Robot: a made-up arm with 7 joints.
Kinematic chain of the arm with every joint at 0, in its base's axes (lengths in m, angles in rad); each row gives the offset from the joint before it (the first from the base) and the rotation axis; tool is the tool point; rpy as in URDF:
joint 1: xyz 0 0 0.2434 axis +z
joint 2: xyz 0 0 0 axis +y
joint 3: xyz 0 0 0.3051 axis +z
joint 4: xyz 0.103 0 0 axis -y
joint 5: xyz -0.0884 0 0.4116 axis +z
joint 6: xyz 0 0 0 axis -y
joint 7: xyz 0.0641 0 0 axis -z
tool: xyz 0 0 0 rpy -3.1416 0 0
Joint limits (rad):
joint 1: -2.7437..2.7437
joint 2: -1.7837..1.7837
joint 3: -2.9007..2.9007
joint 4: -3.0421..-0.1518
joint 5: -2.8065..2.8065
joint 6: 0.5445..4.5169
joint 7: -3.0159..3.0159
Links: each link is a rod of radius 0.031 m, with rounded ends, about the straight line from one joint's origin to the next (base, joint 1, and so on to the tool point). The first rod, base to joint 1, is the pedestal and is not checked.
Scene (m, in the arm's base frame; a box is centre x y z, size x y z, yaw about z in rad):
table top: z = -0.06
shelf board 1: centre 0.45 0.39 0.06 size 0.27 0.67 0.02 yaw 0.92
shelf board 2: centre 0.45 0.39 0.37 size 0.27 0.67 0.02 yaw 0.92
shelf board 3: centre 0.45 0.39 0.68 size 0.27 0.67 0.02 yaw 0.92
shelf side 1: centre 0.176 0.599 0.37 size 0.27 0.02 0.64 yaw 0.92
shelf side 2: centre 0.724 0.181 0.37 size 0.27 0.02 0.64 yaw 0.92
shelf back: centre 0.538 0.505 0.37 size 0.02 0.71 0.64 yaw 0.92
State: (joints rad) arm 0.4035 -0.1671 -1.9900 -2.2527 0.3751 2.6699 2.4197
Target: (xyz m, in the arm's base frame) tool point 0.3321 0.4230 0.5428
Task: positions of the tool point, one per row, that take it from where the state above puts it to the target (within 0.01 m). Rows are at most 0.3 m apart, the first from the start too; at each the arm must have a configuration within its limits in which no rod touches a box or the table.
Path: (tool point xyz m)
1: 0.2216 -0.5007 0.3846
2: 0.4371 -0.3302 0.4294
3: 0.5405 -0.0735 0.4716
4: 0.5025 0.2021 0.5097
5: 0.3321 0.4230 0.5428

